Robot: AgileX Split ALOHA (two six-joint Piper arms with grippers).
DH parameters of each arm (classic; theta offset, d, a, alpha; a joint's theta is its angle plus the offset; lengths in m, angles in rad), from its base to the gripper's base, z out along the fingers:
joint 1: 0 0.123 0 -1.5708
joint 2: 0.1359 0 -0.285 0
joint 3: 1.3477 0 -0.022 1.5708
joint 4: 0 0.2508 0 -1.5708
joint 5: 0 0 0.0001 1.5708
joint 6: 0 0.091 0 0
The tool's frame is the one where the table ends.
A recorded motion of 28 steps. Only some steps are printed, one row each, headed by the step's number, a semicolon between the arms.
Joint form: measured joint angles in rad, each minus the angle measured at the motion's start. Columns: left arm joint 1, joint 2, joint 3, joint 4, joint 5, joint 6; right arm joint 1, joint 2, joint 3, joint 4, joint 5, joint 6.
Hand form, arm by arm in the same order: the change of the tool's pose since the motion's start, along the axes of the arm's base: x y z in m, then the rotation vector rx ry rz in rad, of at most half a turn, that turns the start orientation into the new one. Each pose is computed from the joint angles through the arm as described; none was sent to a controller.
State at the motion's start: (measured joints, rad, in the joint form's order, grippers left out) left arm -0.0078 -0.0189 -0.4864 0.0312 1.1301 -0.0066; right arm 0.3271 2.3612 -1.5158 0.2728 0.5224 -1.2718
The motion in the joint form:
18: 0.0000 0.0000 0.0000 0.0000 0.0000 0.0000; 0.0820 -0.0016 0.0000 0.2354 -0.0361 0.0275
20: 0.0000 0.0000 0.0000 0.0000 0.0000 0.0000; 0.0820 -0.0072 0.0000 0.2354 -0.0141 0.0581
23: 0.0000 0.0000 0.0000 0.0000 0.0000 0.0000; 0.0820 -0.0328 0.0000 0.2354 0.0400 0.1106
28: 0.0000 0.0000 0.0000 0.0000 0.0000 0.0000; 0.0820 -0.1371 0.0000 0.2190 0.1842 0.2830
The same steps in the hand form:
18: 0.0000 0.0000 0.0000 0.0000 0.0000 0.0000; -0.0123 0.0443 0.0044 0.1698 0.0334 -0.1154
20: 0.0000 0.0000 0.0000 0.0000 0.0000 0.0000; -0.0139 0.0445 0.0065 0.1771 0.0583 -0.1374
23: 0.0000 0.0000 0.0000 0.0000 0.0000 0.0000; -0.0174 0.0453 0.0171 0.1934 0.1029 -0.1691
28: 0.0000 0.0000 0.0000 0.0000 0.0000 0.0000; -0.0271 0.0457 0.0613 0.2376 0.1959 -0.2687

